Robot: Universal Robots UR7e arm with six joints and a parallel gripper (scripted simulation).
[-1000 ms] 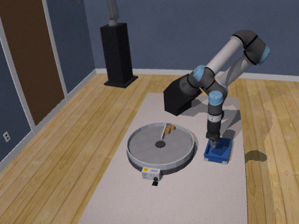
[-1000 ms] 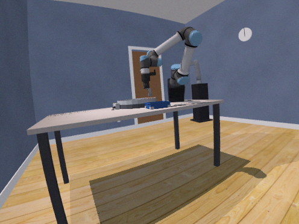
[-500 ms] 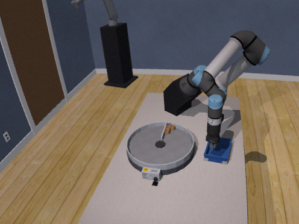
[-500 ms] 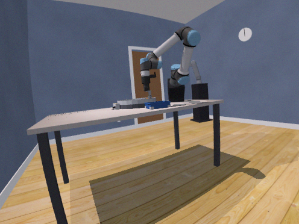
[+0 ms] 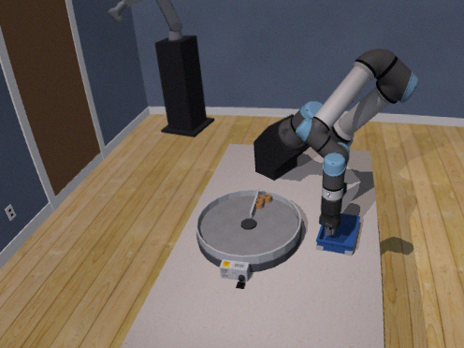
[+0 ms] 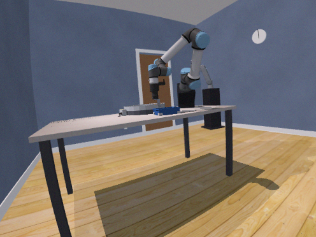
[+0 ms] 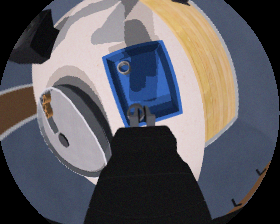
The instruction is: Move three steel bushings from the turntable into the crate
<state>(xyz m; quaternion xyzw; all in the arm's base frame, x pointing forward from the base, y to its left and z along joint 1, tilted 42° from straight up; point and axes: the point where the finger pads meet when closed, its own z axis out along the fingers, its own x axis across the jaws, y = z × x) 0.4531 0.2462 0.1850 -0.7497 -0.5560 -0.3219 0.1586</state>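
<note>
The blue crate lies 5 cm behind my hand, 2 cm to the left of it and 6 cm below it. The rest, counted from my hand: round grey turntable: 5 cm ahead, 33 cm to the right, 3 cm below.
</note>
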